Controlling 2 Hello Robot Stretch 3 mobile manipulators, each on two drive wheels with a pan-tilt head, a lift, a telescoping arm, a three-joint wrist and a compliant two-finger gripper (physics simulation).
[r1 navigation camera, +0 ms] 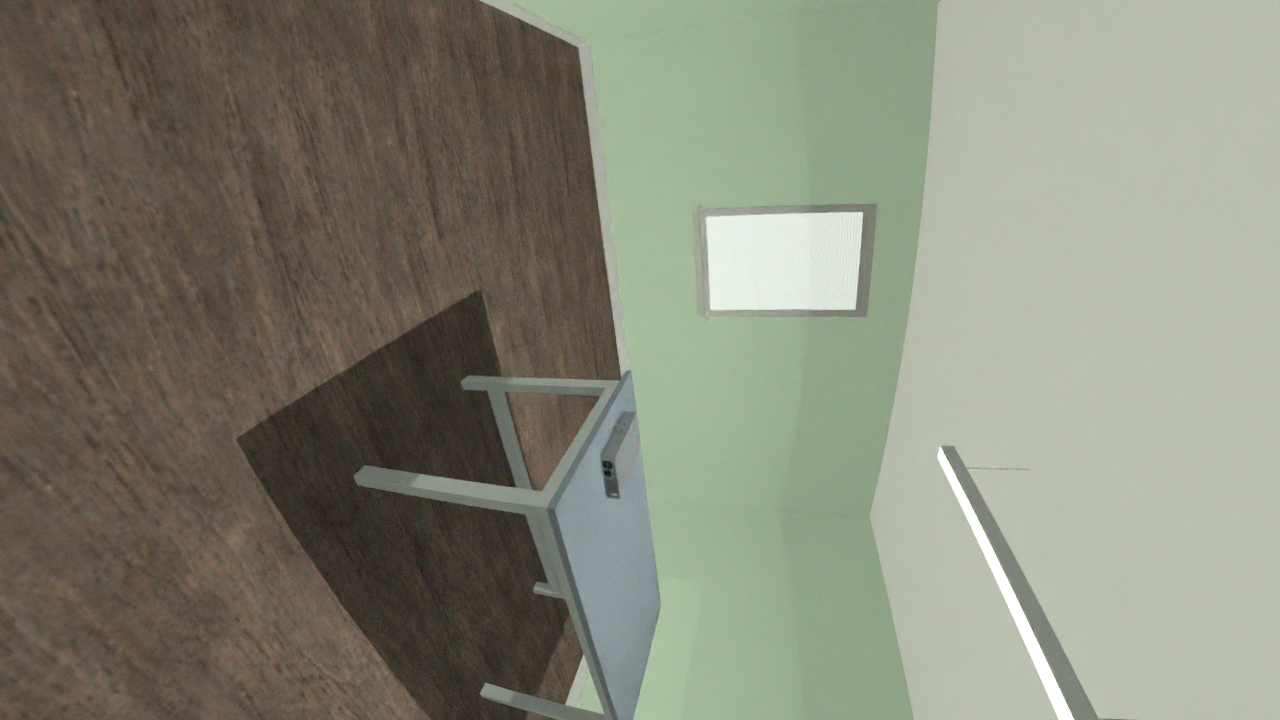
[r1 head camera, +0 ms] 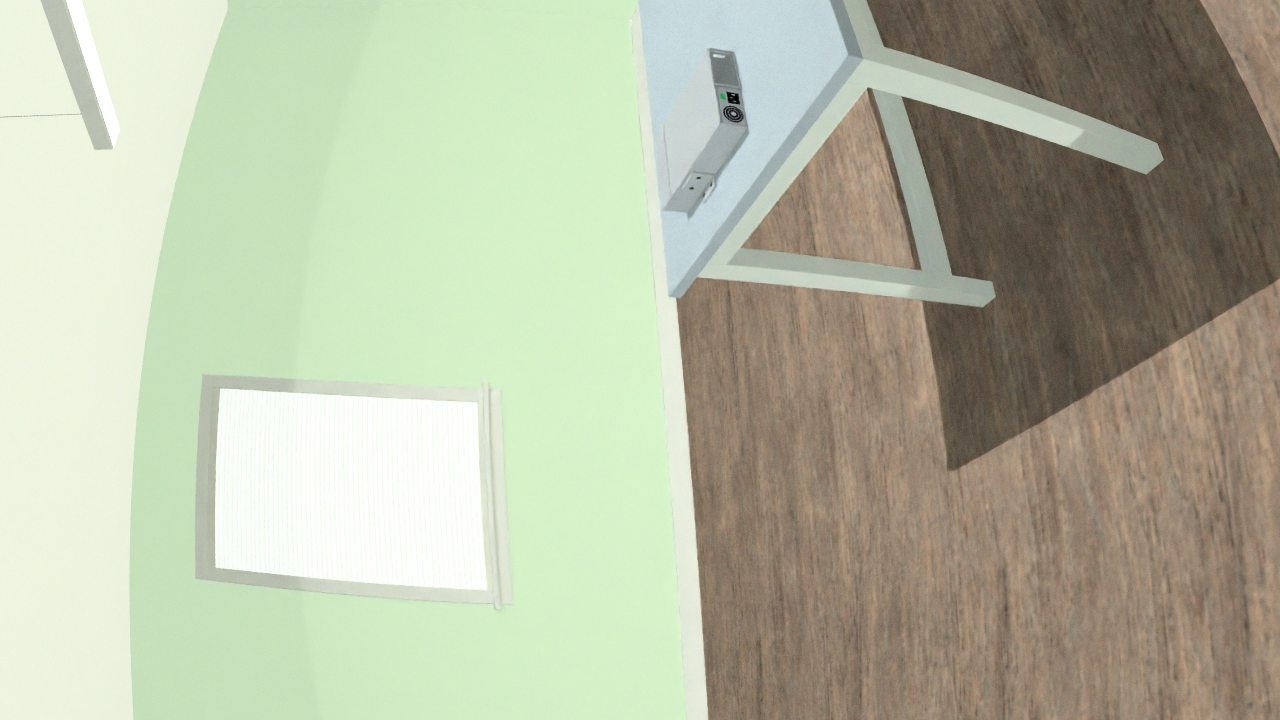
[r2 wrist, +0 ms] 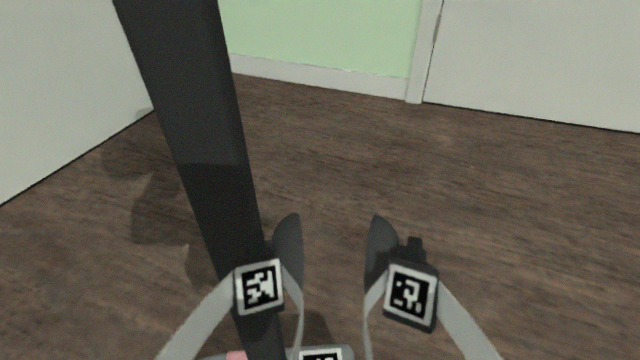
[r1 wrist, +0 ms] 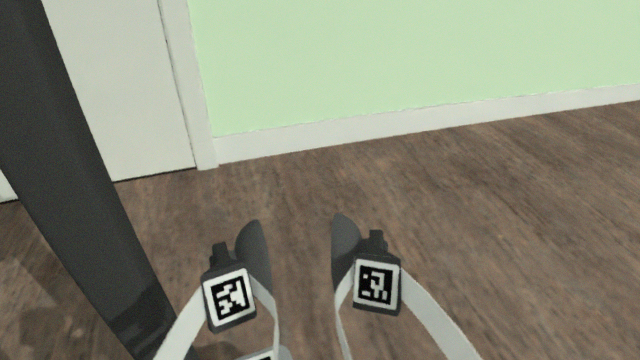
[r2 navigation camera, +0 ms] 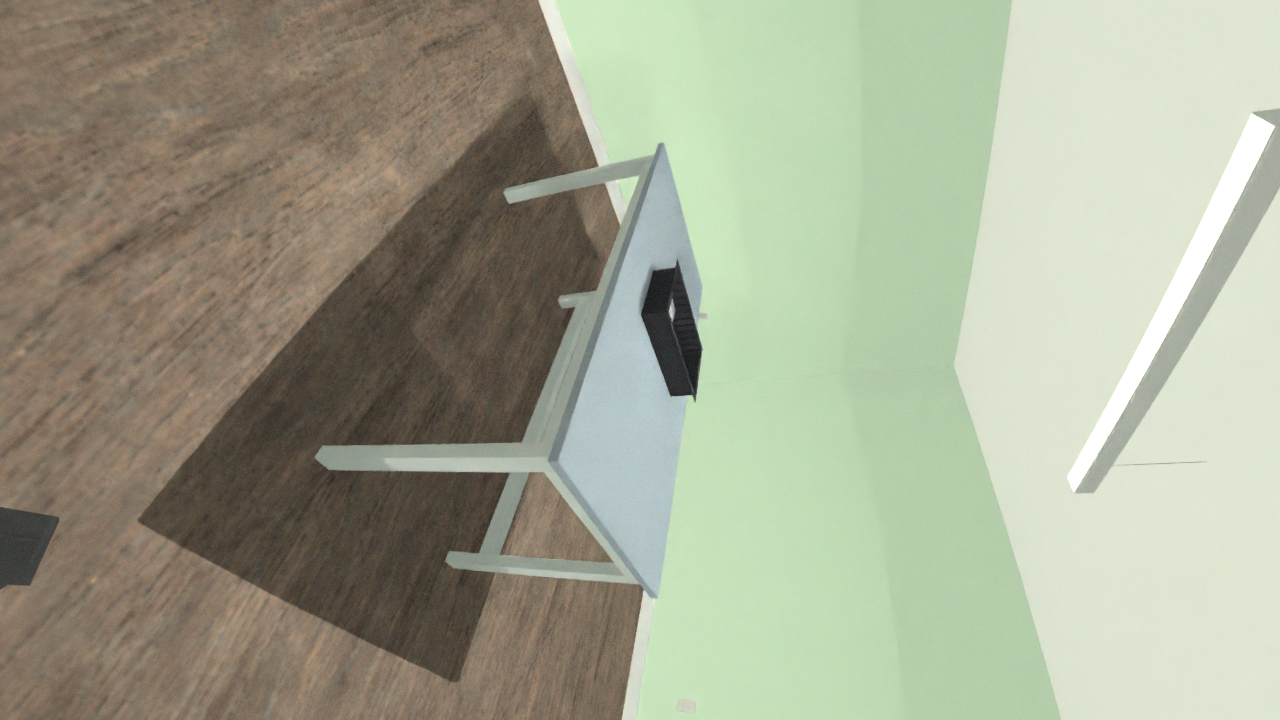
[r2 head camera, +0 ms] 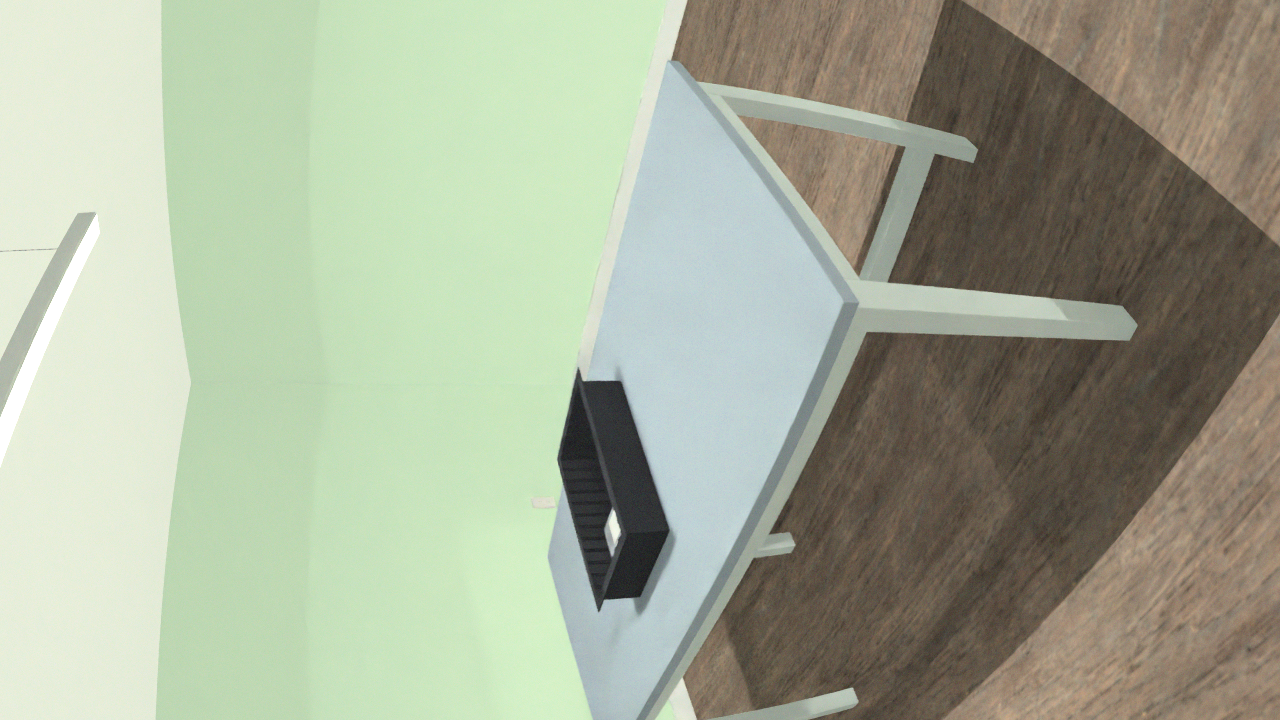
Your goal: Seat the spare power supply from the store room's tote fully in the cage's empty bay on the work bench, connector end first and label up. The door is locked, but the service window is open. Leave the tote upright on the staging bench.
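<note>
The grey cage (r1 head camera: 702,134) (r1 navigation camera: 619,447) lies on the work bench (r1 head camera: 787,35) (r1 navigation camera: 599,555), near its wall-side end. Its visible end shows a fan grille, a socket and a green spot; I cannot tell the empty bay. The black tote (r2 head camera: 637,465) (r2 navigation camera: 662,344) stands upright on the staging bench (r2 head camera: 716,268) (r2 navigation camera: 617,429). A pale patch (r2 head camera: 612,530) (r2 navigation camera: 672,310) shows inside, possibly the spare power supply's label; the walls hide the rest. The r1 gripper (r1 wrist: 301,252) is open and empty above the floor. The r2 gripper (r2 wrist: 334,252) is also open and empty above the floor.
A bright wall window (r1 head camera: 349,492) (r1 navigation camera: 783,261) is beside the work bench. A white door (r1 wrist: 125,100) shows in the r1 wrist view, and a white door (r2 wrist: 540,60) in the r2 wrist view. Dark masts (r1 wrist: 75,175) (r2 wrist: 200,150) stand left of both grippers. Bench legs stand over shadowed floor.
</note>
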